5 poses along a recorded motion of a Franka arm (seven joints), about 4.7 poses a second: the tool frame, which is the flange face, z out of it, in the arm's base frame.
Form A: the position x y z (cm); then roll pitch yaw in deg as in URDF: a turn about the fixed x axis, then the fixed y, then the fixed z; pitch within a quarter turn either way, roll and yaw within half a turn.
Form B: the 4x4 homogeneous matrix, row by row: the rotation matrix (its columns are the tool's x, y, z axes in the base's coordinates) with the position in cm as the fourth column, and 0 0 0 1 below. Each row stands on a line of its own. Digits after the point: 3 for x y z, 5 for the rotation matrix.
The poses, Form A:
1: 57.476 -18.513 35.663 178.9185 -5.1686 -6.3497
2: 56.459 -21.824 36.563 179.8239 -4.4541 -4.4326
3: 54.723 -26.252 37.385 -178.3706 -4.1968 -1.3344
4: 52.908 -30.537 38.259 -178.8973 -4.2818 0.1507
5: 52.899 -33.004 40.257 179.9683 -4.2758 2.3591
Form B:
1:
0.98982 -0.11227 0.08743 57.476
-0.11015 -0.99350 -0.02872 -18.513
0.09009 0.01880 -0.99576 35.663
0 0 0 1

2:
0.99400 -0.07752 0.07719 56.459
-0.07705 -0.99699 -0.00907 -21.824
0.07766 0.00306 -0.99698 36.563
0 0 0 1

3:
0.99705 -0.02120 0.07380 54.723
-0.02323 -0.99937 0.02672 -26.252
0.07318 -0.02836 -0.99692 37.385
0 0 0 1

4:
0.99721 0.00407 0.07460 52.908
0.00262 -0.99981 0.01944 -30.537
0.07466 -0.01919 -0.99702 38.259
0 0 0 1

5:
0.99637 0.04112 0.07452 52.899
0.04105 -0.99915 0.00252 -33.004
0.07456 0.00055 -0.99722 40.257
0 0 0 1

